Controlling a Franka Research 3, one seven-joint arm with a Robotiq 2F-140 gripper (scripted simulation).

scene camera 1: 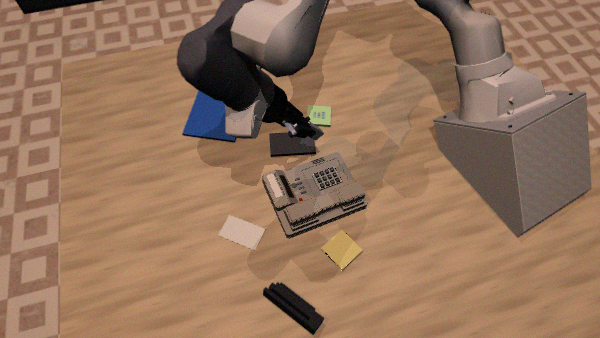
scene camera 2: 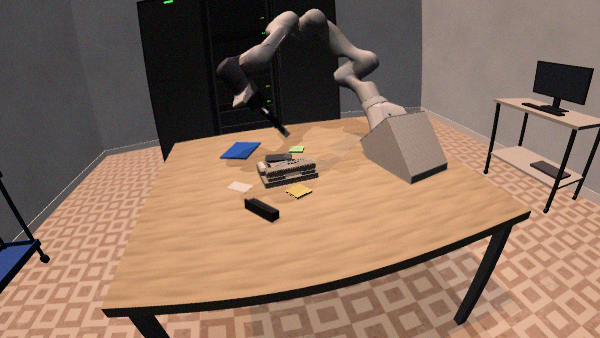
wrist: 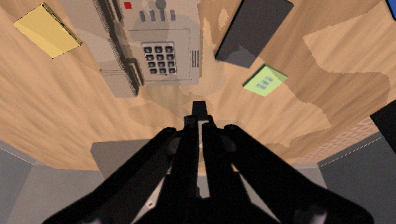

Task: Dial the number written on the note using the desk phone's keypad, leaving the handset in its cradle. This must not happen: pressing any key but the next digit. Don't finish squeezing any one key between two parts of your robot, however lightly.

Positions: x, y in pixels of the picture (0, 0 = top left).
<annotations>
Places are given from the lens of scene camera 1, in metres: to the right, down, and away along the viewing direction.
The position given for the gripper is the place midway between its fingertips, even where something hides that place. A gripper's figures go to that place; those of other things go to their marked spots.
gripper (scene camera 1: 318, 134): 0.04, -0.08, 0.96
white card (scene camera 1: 237, 230): -0.15, 0.15, 0.97
blue book (scene camera 1: 206, 120): -0.27, -0.14, 1.14
The marked spots on the blue book and the white card are 0.36 m apart.
</annotations>
